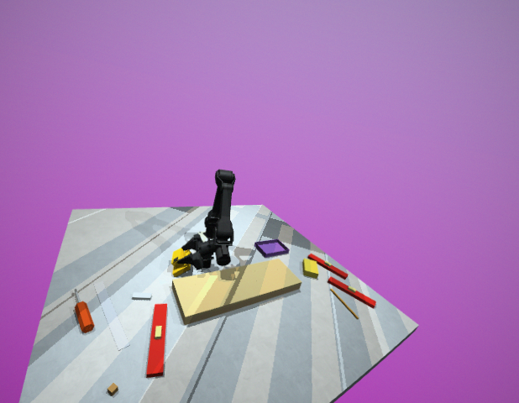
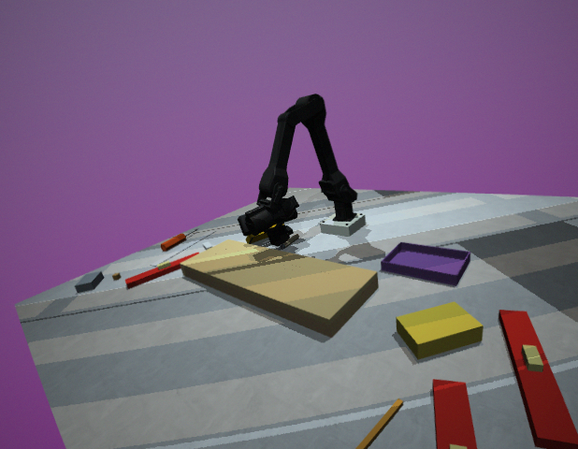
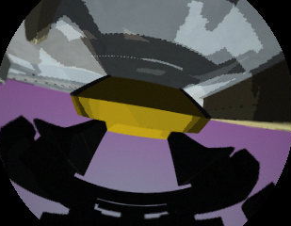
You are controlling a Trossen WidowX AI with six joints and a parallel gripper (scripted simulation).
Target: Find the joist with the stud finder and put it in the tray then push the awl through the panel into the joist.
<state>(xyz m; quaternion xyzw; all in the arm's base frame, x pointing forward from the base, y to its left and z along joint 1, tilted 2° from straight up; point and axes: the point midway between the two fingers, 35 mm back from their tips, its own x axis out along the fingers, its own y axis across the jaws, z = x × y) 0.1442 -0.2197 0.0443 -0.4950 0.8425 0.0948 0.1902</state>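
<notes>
The yellow stud finder is 10 mm ahead of my gripper tip, 10 mm to the right of it and 10 mm below it. Also, from my gripper tip: clear ruler: 100 mm ahead, 280 mm to the right, 60 mm below; then white block: 100 mm ahead, 180 mm to the right, 60 mm below; then awl: 50 mm ahead, 110 mm to the left, 50 mm below.
</notes>
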